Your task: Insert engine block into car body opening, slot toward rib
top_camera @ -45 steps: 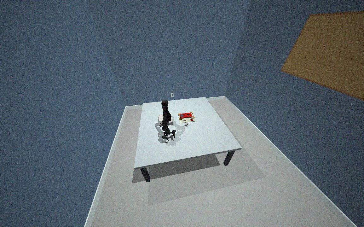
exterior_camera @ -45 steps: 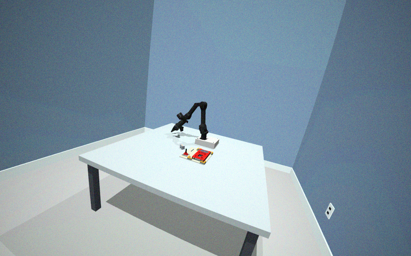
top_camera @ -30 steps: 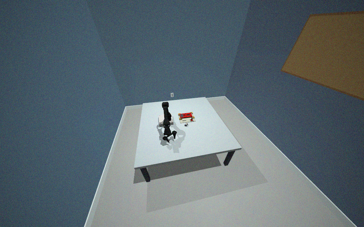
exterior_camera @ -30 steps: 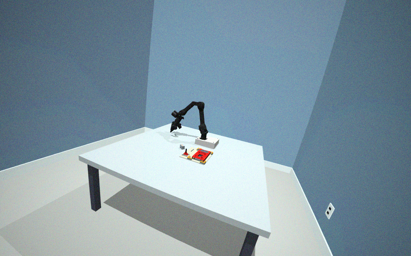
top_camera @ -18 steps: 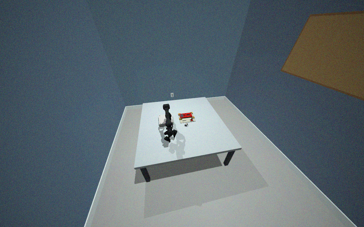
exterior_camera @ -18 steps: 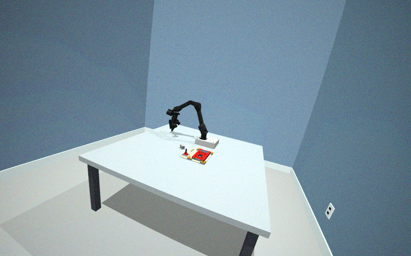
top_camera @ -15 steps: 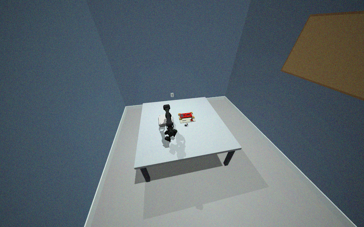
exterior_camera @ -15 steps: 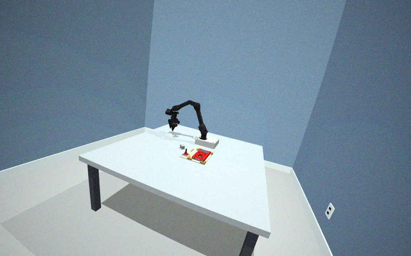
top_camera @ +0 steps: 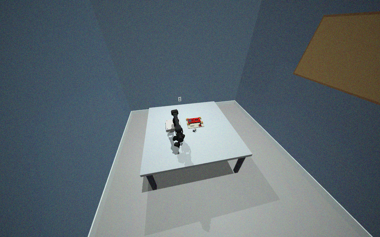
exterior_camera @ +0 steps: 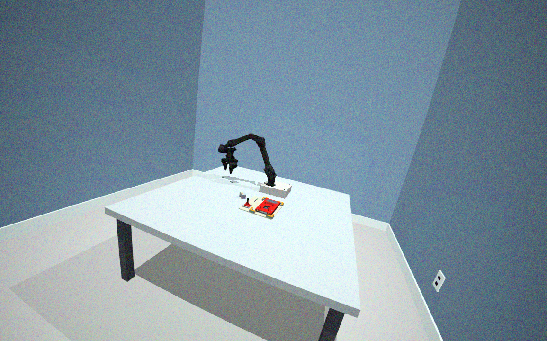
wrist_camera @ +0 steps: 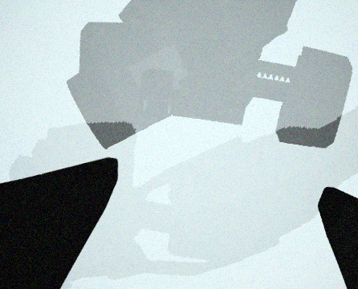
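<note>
My gripper tip is now 300 mm to the right of the engine block, 210 mm short of it and 60 mm above it.
</note>
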